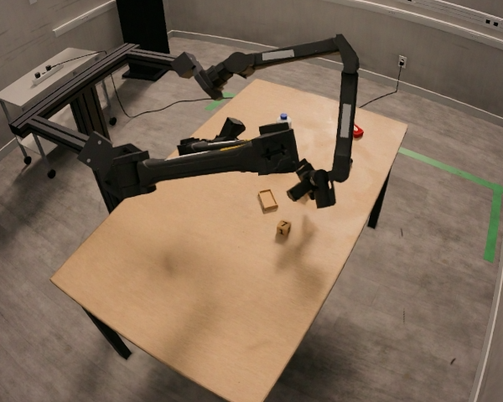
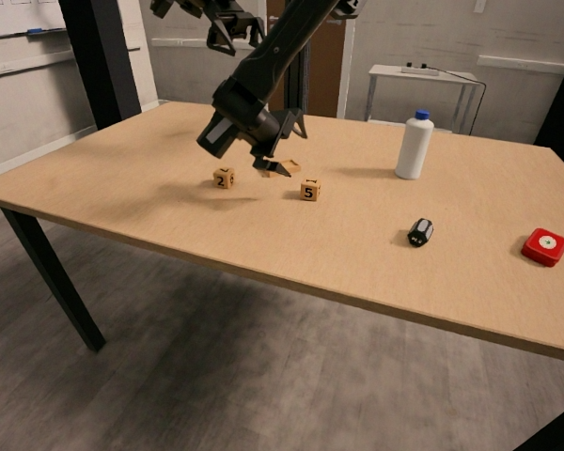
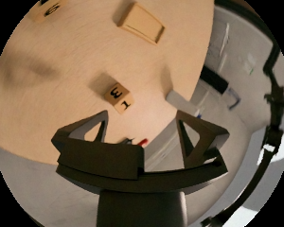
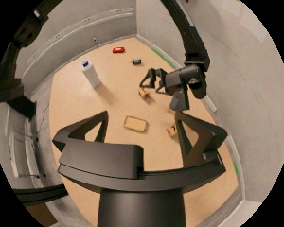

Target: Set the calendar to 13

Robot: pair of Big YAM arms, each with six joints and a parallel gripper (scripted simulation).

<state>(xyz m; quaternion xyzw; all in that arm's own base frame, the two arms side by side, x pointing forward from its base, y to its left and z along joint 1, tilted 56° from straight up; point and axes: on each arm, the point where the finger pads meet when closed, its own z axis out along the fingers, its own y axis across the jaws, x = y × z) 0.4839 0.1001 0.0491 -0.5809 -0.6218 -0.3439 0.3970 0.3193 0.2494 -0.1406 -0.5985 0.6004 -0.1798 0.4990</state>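
My left hand is 180 mm to the left of the wooden cube, 80 mm above it and 10 mm past it. Round my left hand: wooden digit cube: 80 mm below, 40 mm to the left; then black object: 270 mm to the left, 100 mm ahead, 80 mm below; then wooden tray: 120 mm behind, 90 mm below, 60 mm to the right.
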